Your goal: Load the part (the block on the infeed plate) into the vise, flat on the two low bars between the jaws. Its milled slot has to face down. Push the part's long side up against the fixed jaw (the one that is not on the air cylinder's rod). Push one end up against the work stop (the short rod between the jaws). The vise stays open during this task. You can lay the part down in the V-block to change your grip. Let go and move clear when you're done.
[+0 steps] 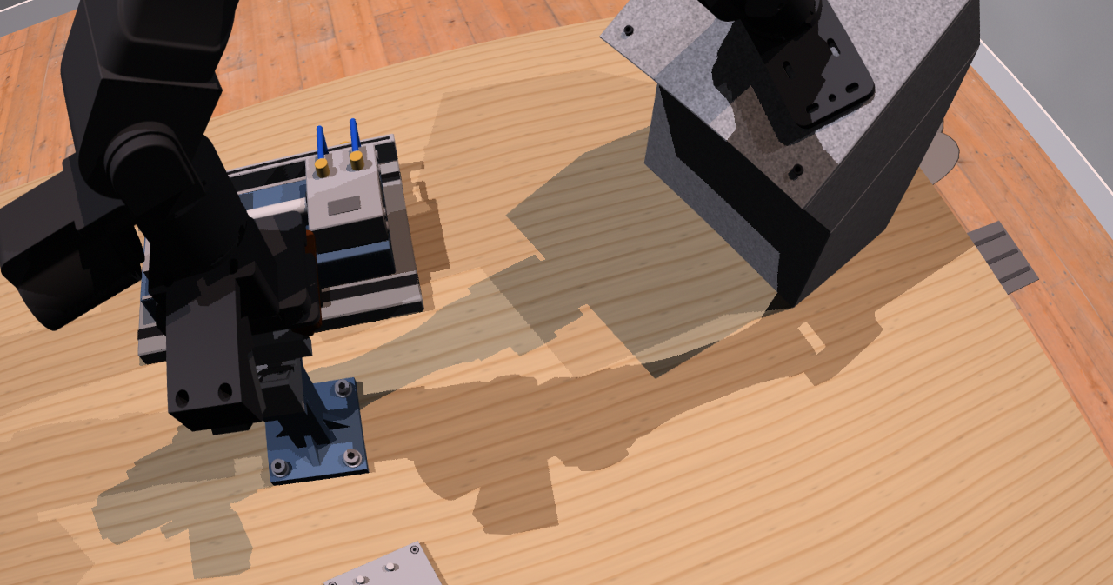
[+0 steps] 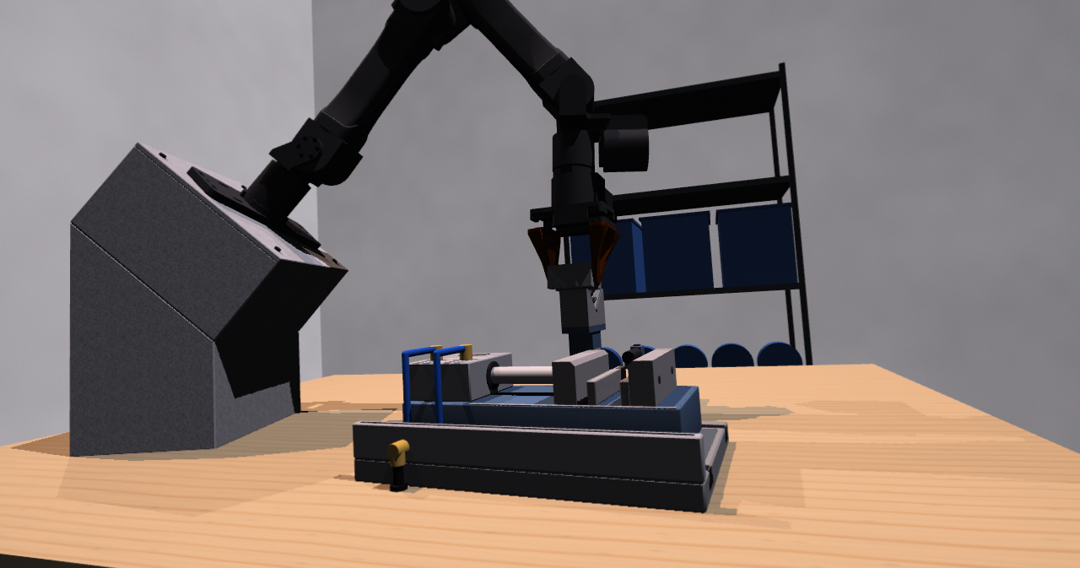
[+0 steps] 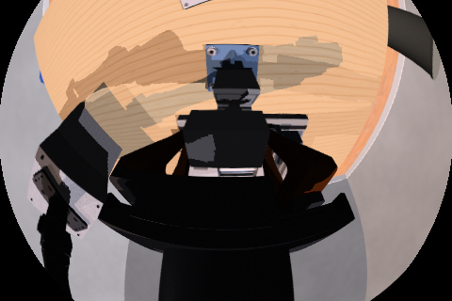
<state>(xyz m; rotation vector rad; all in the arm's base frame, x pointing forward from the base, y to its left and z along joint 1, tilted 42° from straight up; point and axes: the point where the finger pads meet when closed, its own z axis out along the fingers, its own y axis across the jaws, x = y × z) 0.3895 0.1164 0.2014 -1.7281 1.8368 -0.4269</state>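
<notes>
Now: the work stop rod 120 mm ahead of my hand, 130 mm to the right of it and 90 mm below it. The rest, counted from my hand: moving jaw: 90 mm ahead, 180 mm to the right, 100 mm below; then cylinder rod: 40 mm ahead, 190 mm to the right, 100 mm below; then grey part: right at my hand.
</notes>
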